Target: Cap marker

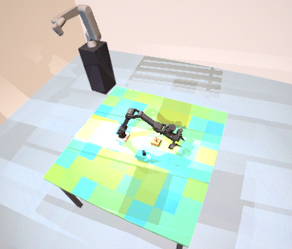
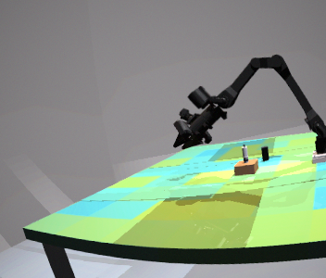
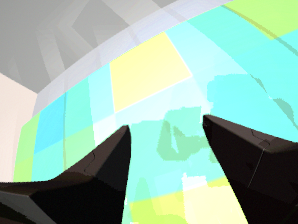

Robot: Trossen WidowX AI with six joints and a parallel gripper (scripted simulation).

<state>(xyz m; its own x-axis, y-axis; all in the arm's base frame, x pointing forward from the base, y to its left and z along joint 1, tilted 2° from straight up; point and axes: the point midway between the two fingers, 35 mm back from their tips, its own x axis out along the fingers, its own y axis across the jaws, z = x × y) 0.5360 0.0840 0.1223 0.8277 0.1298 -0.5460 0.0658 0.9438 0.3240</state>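
Right now the marker cap is 290 mm behind my gripper tip, 170 mm to the right of it and 90 mm below it. Also, from my gripper tip: orange holder block 260 mm behind, 100 mm below, 10 mm to the right.
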